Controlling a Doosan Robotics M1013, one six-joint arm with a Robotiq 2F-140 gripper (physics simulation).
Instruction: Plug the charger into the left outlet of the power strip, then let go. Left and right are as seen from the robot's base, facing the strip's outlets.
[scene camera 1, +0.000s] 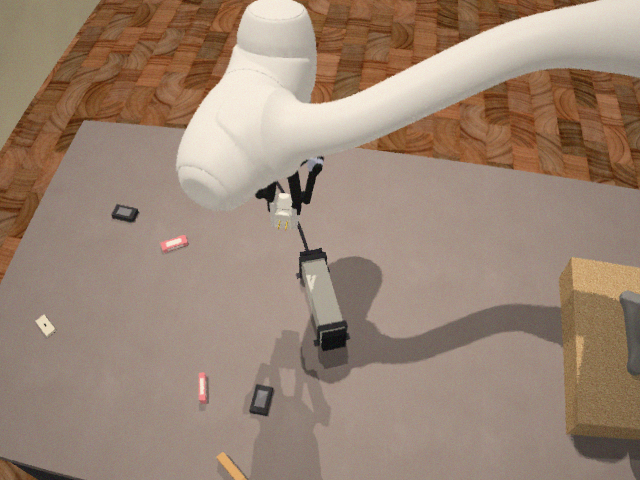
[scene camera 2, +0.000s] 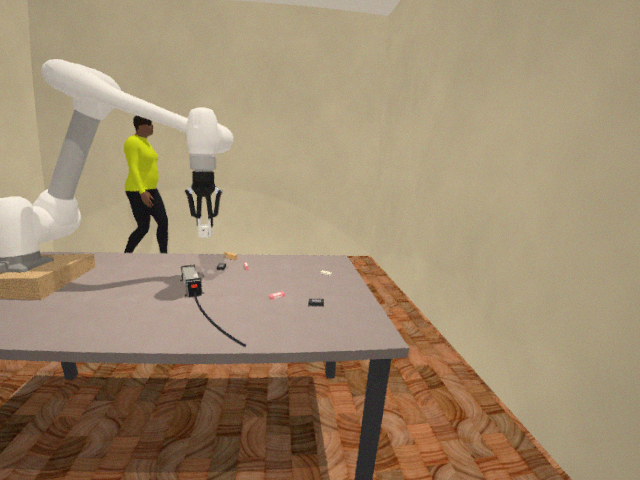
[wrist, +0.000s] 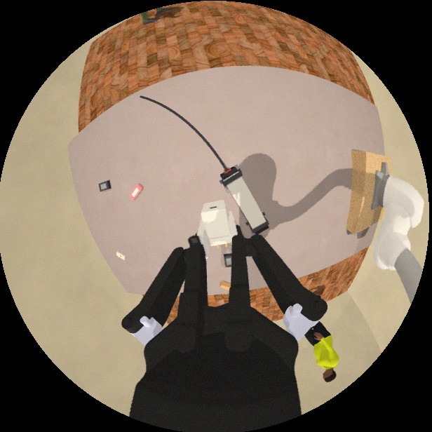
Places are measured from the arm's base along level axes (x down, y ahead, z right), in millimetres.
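Pixels of known places: gripper, fingertip midpoint: (scene camera 1: 285, 222) (scene camera 2: 205, 235); arm's base, link origin: (scene camera 2: 19, 266).
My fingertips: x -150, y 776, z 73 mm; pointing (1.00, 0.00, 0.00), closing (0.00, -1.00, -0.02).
Note:
Ahead of a thing's pixels: the offset from my fingertips to its top centre. "pt": to the spot under its first point.
The white charger {dy +0, dx -40, dz +1 mm} (scene camera 1: 283, 214) (scene camera 2: 204, 230) (wrist: 215, 225) is between the fingertips of my gripper (scene camera 1: 283, 205) (scene camera 2: 204, 223) (wrist: 218, 221), which is shut on it. They hang well above the table. The charger's gold prongs {pt dy +3, dx -9, dz -15 mm} (scene camera 1: 282, 225) (wrist: 222, 245) stick out sideways from one end, towards the bottom in scene camera 1. The power strip {dy -73, dx +157, dz -37 mm} (scene camera 1: 323, 294) (scene camera 2: 190, 273) (wrist: 247, 202) is a long pale block with black ends, lying on the table, apart from the charger. Its outlets cannot be made out. Its black cord (scene camera 1: 302, 237) (scene camera 2: 219, 328) (wrist: 187, 122) runs from one end.
Black boxes {dy +404, dx +205, dz +135 mm} (scene camera 1: 125, 212) {dy +14, dx +205, dz -258 mm} (scene camera 1: 261, 399) (scene camera 2: 315, 302) (wrist: 104, 185), red-and-white pieces {dy +264, dx +207, dz +68 mm} (scene camera 1: 174, 243) {dy +127, dx +198, dz -252 mm} (scene camera 1: 202, 387) (scene camera 2: 277, 295) (wrist: 136, 192), a cream piece {dy +492, dx +210, dz -173 mm} (scene camera 1: 45, 325) (scene camera 2: 325, 272) and an orange block {dy +39, dx +192, dz -404 mm} (scene camera 1: 231, 466) (scene camera 2: 230, 255) lie around. The arm stands on a wooden base (scene camera 1: 591, 361) (scene camera 2: 25, 286). A person (scene camera 2: 140, 165) stands behind the table.

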